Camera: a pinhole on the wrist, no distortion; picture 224 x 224 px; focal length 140.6 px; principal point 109.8 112.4 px. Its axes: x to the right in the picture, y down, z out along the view. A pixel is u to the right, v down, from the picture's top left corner.
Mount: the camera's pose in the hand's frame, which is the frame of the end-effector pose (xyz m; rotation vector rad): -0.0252 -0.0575 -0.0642 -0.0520 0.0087 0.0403
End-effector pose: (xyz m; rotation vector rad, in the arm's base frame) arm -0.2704 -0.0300 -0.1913 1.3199 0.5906 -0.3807
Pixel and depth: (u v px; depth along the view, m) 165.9 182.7 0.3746
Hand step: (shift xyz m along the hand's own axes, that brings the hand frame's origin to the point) 0.1194 0.1549 0.2987
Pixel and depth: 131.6 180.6 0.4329
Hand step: 0.0367 0.1773 0.3566
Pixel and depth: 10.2 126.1 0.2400
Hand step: -0.1942 -0.0285 0.1759
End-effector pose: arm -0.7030 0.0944 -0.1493 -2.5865 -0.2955 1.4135
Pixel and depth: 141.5 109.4 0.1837
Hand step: 0.0177 -0.0502 0.1190
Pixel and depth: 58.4 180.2 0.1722
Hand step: -0.0901 0.0318 0.1041
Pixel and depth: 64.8 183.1 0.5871
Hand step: -0.2204 0.2602 0.5086
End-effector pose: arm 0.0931 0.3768 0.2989 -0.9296 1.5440 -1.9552
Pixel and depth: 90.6 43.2 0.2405
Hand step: -0.0514 -0.1644 0.1824
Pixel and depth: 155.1 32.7 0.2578
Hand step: 0.0657 -0.1866 0.2000
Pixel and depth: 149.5 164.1 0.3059
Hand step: 0.0589 0.0741 0.2346
